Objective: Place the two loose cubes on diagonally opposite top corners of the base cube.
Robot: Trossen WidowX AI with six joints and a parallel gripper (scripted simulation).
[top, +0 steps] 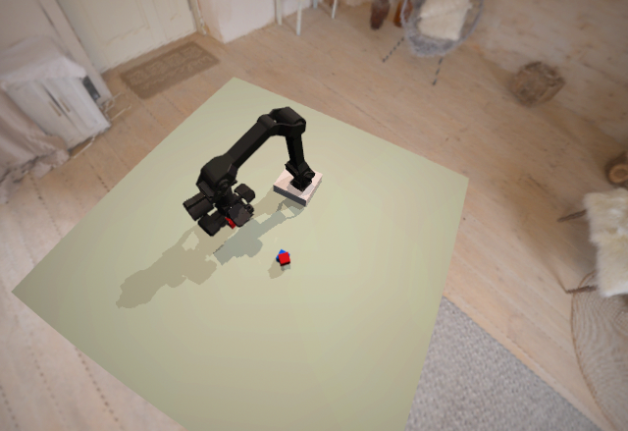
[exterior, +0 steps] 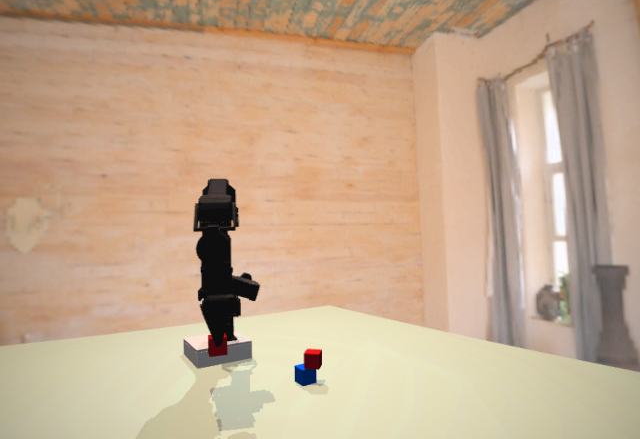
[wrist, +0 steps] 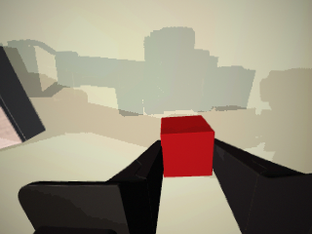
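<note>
Right now the blue base cube is 190 mm to the left of my gripper tip, 100 mm below it and 30 mm behind it. From my gripper tip the other things lie so: red cube: right at my gripper tip.
</note>
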